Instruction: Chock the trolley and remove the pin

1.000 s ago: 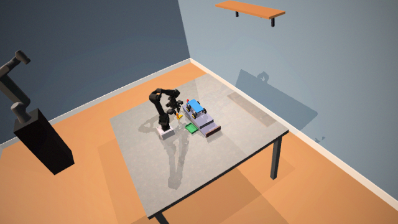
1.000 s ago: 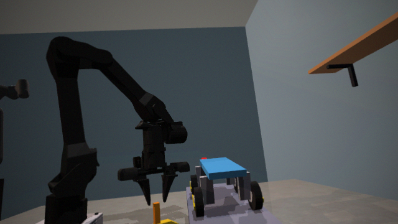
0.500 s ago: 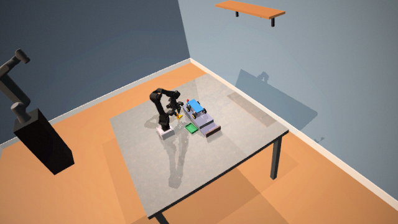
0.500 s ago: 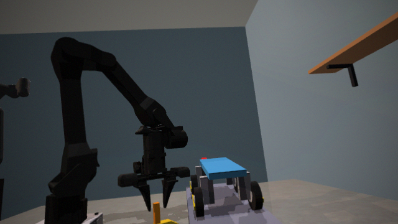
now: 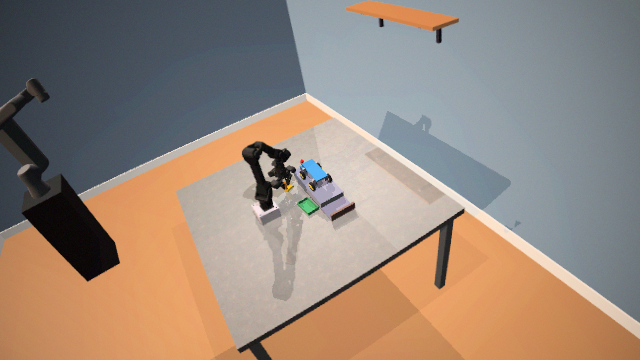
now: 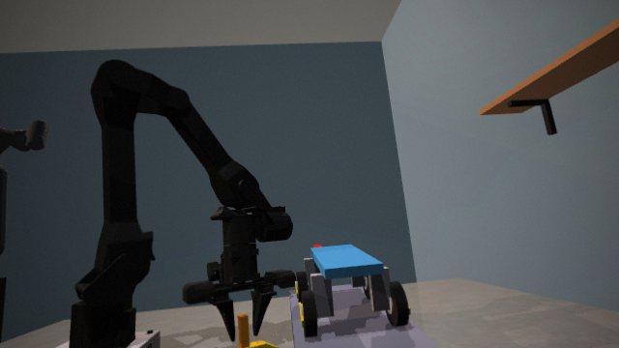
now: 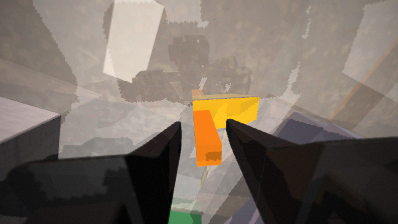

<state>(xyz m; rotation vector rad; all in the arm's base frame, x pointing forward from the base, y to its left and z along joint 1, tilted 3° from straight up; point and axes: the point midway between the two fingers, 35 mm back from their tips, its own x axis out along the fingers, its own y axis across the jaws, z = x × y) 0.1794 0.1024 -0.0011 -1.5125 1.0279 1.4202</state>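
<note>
The blue-topped trolley lies 15 cm ahead of my gripper tip, 13 cm to the right of it and 9 cm above it. The rest, counted from my gripper tip: red-headed stop pin: 14 cm ahead, 10 cm above, 1 cm to the right; grey ramp: 15 cm ahead, 14 cm to the right, 2 cm above; yellow chock: 2 cm ahead, 1 cm to the left, 1 cm below.
</note>
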